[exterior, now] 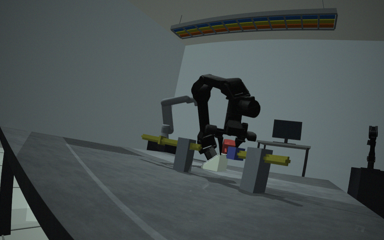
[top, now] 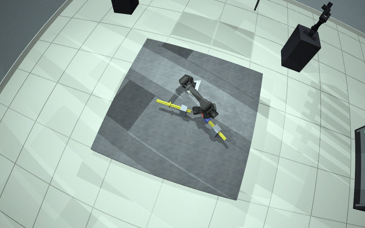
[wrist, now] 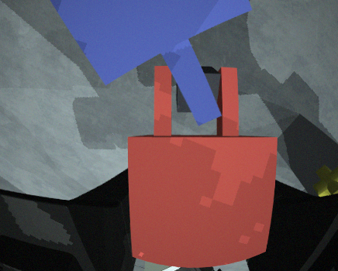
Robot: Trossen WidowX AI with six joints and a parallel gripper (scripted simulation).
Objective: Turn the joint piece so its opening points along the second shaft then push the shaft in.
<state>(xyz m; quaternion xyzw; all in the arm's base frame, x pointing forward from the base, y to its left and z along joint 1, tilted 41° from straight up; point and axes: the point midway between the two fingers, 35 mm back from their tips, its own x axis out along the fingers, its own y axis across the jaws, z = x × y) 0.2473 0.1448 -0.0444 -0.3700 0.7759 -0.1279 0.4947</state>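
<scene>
My gripper tip is 3 cm below the red joint piece, 2 cm short of it and 1 cm to the right of it.
</scene>
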